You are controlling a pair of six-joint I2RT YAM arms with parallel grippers.
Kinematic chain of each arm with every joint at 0, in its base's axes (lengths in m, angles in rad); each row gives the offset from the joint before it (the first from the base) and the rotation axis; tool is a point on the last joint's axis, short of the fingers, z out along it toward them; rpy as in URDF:
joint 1: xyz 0 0 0.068 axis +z
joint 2: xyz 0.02 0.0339 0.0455 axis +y
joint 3: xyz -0.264 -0.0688 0 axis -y
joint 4: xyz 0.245 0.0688 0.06 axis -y
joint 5: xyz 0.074 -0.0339 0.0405 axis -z
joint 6: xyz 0.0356 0 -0.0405 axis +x
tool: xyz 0 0 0 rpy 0 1.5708 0
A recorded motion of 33 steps. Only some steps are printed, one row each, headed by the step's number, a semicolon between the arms.
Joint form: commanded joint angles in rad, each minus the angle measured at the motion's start. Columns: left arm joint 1, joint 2, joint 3, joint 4, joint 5, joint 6; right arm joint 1, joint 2, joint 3, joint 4, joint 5, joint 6.
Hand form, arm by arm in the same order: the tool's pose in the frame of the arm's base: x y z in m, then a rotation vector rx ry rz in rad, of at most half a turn. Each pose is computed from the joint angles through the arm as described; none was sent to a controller.
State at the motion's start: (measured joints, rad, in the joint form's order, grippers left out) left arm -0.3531 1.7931 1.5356 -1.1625 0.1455 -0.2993; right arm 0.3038 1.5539 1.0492 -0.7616 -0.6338 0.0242
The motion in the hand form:
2: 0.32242 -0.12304 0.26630 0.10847 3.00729 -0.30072; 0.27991 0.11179 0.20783 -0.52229 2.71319 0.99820
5: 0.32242 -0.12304 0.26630 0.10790 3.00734 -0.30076; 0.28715 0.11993 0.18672 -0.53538 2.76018 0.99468
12: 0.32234 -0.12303 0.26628 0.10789 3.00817 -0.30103; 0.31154 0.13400 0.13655 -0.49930 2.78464 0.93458
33: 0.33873 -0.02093 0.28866 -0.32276 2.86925 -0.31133; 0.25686 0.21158 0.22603 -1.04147 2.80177 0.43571
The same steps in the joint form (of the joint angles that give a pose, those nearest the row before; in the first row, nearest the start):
2: 0.0042 -0.0168 0.0080 -0.0012 0.0069 0.0092; 0.0046 0.0370 0.0077 0.0625 -0.0168 0.0187
5: 0.0042 -0.0168 0.0080 -0.0011 0.0069 0.0088; 0.0233 0.1141 0.0076 0.0965 -0.0084 0.0183
12: 0.0042 -0.0168 0.0080 -0.0019 0.0072 0.0088; 0.0439 0.2945 0.0076 0.2899 0.0427 0.0629
33: 0.3094 -0.0755 0.0176 0.0271 0.0267 0.0080; 0.3601 0.1751 0.2728 -0.1950 0.3967 -0.0473

